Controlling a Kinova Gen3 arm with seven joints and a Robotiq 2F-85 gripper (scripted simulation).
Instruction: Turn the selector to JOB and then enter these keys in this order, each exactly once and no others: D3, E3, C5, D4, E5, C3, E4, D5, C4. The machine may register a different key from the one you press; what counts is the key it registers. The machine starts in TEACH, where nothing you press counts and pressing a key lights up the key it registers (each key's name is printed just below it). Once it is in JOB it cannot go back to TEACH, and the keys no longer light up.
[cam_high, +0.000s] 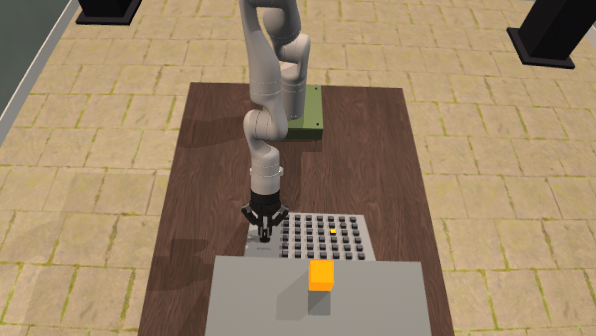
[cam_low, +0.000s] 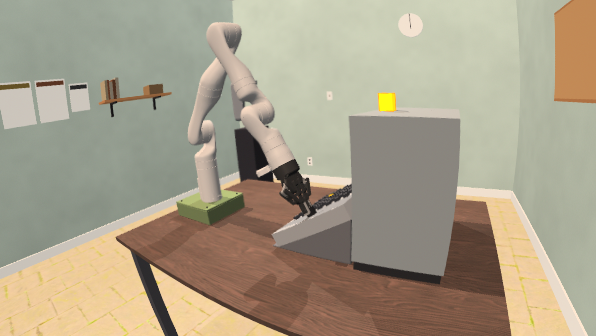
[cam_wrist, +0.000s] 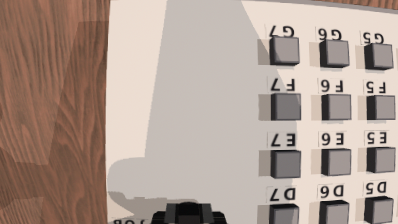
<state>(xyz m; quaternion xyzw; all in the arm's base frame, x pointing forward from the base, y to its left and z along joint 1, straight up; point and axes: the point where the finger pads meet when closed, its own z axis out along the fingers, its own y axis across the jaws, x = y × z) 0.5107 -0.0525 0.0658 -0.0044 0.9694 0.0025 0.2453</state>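
My hand is 1 cm short of the black selector knob and 1 cm above it. Also, from my hand: key G7 (8 cm behind, 6 cm to the left, 7 cm below); then key D7 (1 cm ahead, 6 cm to the left, 2 cm below); then D5 key (1 cm ahead, 13 cm to the left, 2 cm below).
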